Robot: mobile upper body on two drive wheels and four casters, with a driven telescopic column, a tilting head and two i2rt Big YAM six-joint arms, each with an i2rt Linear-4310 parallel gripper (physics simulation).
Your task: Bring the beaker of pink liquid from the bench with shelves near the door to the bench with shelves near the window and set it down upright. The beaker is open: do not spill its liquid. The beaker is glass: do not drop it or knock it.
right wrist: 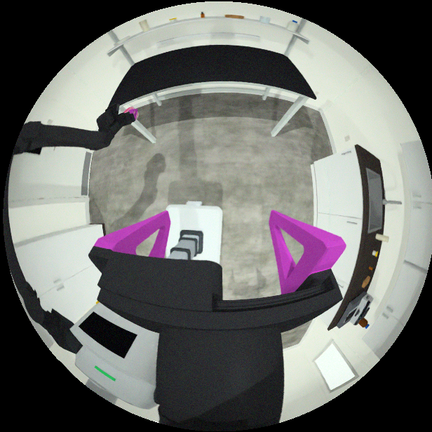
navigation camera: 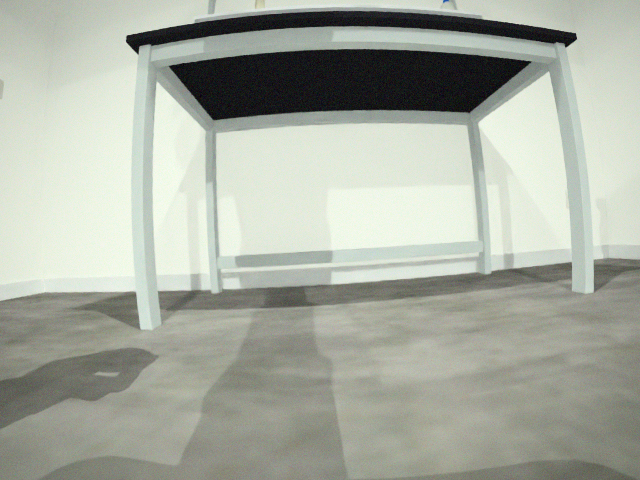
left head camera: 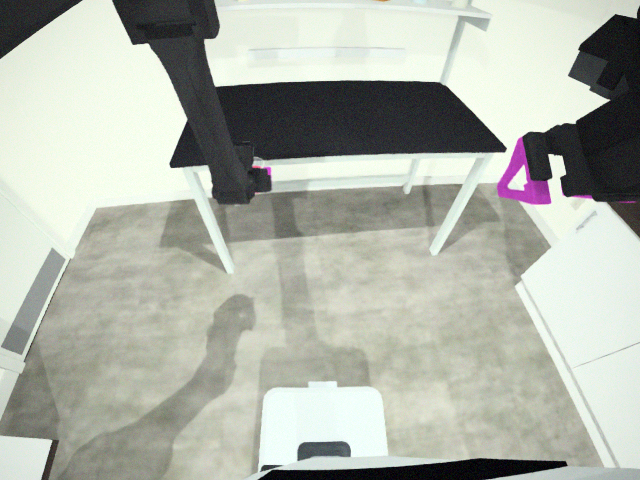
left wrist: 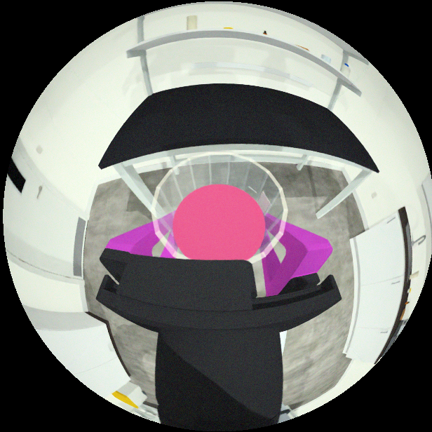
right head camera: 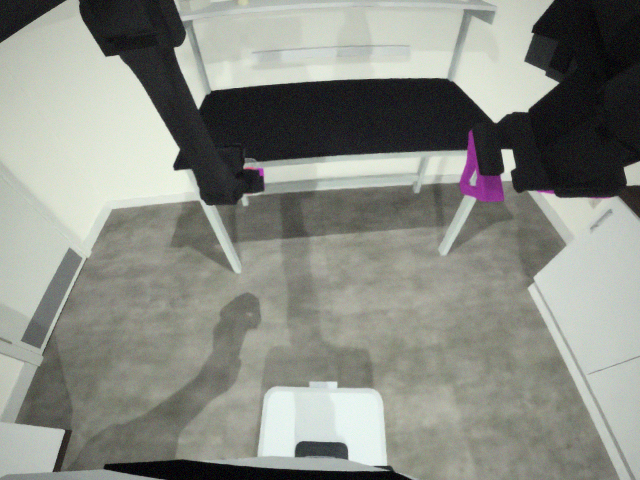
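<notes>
The glass beaker [left head camera: 258, 162] [right head camera: 250, 162] [left wrist: 219, 220] with pink liquid is held upright; its open rim and the level round liquid surface show in the left wrist view. My left gripper [left head camera: 262, 178] [right head camera: 253, 180] [left wrist: 218, 215] is shut on it, in front of the near edge of a black-topped bench [left head camera: 336, 118] [right head camera: 336, 116] [left wrist: 225, 115] [right wrist: 215, 65] [navigation camera: 361, 20], towards its left end. Part of the beaker is hidden by the gripper in the head views. My right gripper [right wrist: 219, 215] is open, with its magenta fingers wide apart and no object between them. No window shows, so I cannot tell which bench this is.
A shelf [left head camera: 351, 6] [left wrist: 220, 35] with small items runs above the bench. Pale bench legs [left head camera: 214, 232] [navigation camera: 147, 206] reach the floor. A white cabinet [left head camera: 584, 289] [right head camera: 594, 299] stands at the right. A dark counter [right wrist: 354, 280] with a sink shows at the right.
</notes>
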